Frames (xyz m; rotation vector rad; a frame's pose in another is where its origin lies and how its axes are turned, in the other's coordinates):
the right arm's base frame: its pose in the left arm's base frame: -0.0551 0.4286 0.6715 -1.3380 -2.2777 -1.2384
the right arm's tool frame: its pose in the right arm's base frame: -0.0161 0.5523 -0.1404 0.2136 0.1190 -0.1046
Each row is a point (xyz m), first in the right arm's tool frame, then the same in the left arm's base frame.
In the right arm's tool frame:
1: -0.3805 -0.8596 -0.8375
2: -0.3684 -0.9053 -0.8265
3: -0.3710 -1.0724 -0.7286
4: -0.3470 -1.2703 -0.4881
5: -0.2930 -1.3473 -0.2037
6: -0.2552 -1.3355 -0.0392
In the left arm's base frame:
1: -0.0114 -0.7596 0.9794
2: -0.0542 -0.7659 0.9575
3: -0.1819 -0.7688 0.8119
4: -0.3544 -0.6656 0.5727
5: -0.4562 -0.4606 0.3794
6: -0.4767 -0.3136 0.2982

